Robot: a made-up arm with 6 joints. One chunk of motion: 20 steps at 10 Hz.
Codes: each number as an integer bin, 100 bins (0 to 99) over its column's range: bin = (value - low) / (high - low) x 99, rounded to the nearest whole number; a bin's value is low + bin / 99 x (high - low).
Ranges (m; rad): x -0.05..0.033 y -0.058..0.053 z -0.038..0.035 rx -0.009..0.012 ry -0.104..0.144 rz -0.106..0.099
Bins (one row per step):
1: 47 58 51 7 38 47
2: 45 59 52 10 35 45
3: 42 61 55 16 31 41
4: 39 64 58 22 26 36
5: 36 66 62 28 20 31
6: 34 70 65 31 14 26
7: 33 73 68 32 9 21
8: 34 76 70 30 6 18
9: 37 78 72 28 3 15
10: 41 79 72 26 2 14
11: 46 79 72 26 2 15
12: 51 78 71 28 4 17
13: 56 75 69 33 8 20
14: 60 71 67 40 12 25
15: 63 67 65 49 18 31
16: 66 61 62 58 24 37
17: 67 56 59 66 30 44
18: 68 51 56 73 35 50
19: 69 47 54 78 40 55
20: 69 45 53 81 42 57
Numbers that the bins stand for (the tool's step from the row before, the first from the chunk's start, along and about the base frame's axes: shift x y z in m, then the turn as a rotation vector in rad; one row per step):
1: -0.01060 0.00703 -0.00039 -0.00752 -0.00881 -0.00868
2: -0.01227 0.00815 0.00034 -0.00688 -0.01632 -0.01282
3: -0.01479 0.01039 0.00256 -0.00561 -0.02634 -0.02110
4: -0.01730 0.01376 0.00477 -0.00433 -0.03887 -0.03145
5: -0.01982 0.01600 0.00772 -0.00306 -0.05390 -0.04181
6: -0.02149 0.02048 0.00993 -0.00242 -0.06893 -0.05216
7: -0.02233 0.02385 0.01214 -0.00221 -0.08145 -0.06252
8: -0.02149 0.02721 0.01362 -0.00264 -0.08897 -0.06873
9: -0.01898 0.02945 0.01509 -0.00306 -0.09648 -0.07494
10: -0.01563 0.03058 0.01509 -0.00348 -0.09899 -0.07701
11: -0.01143 0.03058 0.01509 -0.00348 -0.09899 -0.07494
12: -0.00724 0.02945 0.01435 -0.00306 -0.09398 -0.07080
13: -0.00305 0.02609 0.01288 -0.00200 -0.08396 -0.06459
14: 0.00030 0.02161 0.01140 -0.00052 -0.07394 -0.05423
15: 0.00282 0.01712 0.00993 0.00139 -0.05891 -0.04181
16: 0.00533 0.01039 0.00772 0.00330 -0.04388 -0.02938
17: 0.00617 0.00479 0.00551 0.00500 -0.02885 -0.01489
18: 0.00701 -0.00082 0.00329 0.00648 -0.01632 -0.00246
19: 0.00785 -0.00530 0.00182 0.00755 -0.00380 0.00789
20: 0.00785 -0.00755 0.00108 0.00818 0.00121 0.01203

